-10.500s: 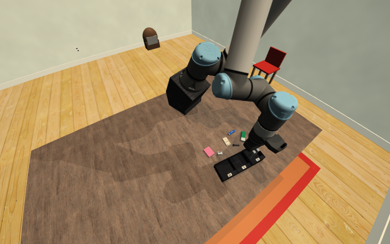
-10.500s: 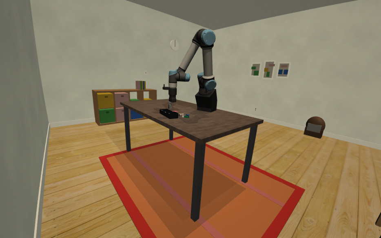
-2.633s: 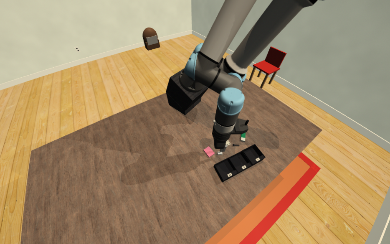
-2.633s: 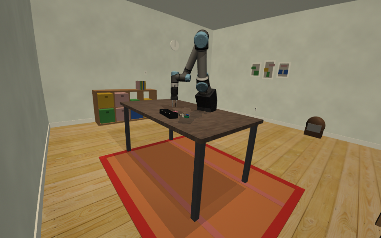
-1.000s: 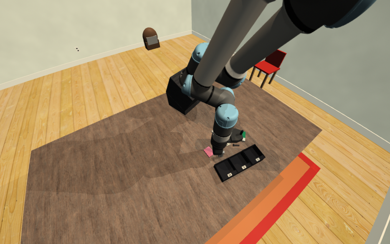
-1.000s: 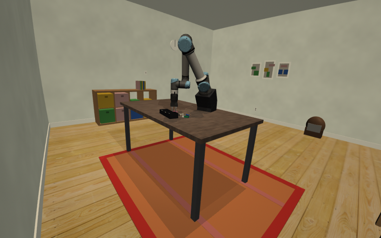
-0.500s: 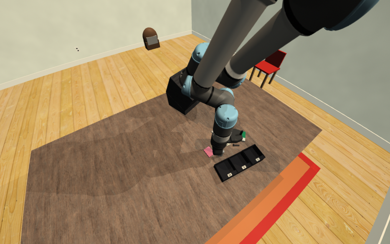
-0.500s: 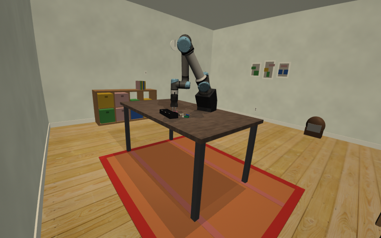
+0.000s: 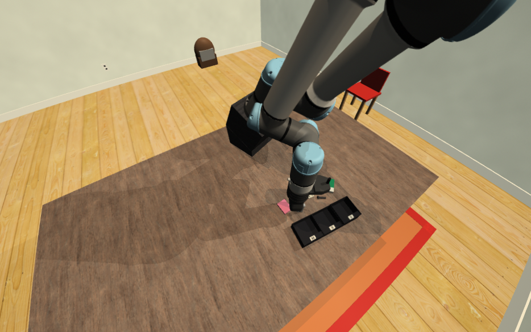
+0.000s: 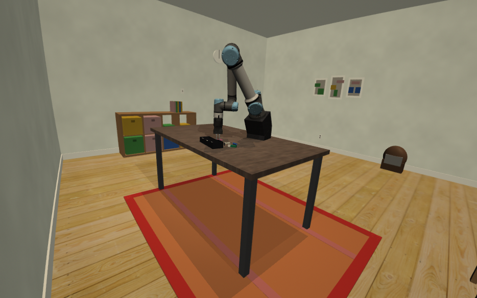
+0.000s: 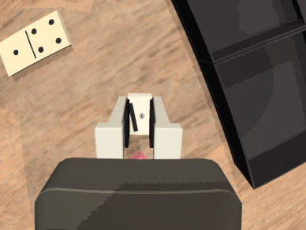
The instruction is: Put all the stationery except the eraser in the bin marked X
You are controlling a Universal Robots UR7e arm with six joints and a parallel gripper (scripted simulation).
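The pink sticky-note pad is 40 mm to the right of my hand, 40 mm behind it and 10 mm below it. From my hand the other things lie so: domino: 80 mm to the left, 20 mm behind, 10 mm below; black bolt: 100 mm to the left, 20 mm ahead, 10 mm below; pencil sharpener: 10 mm below.
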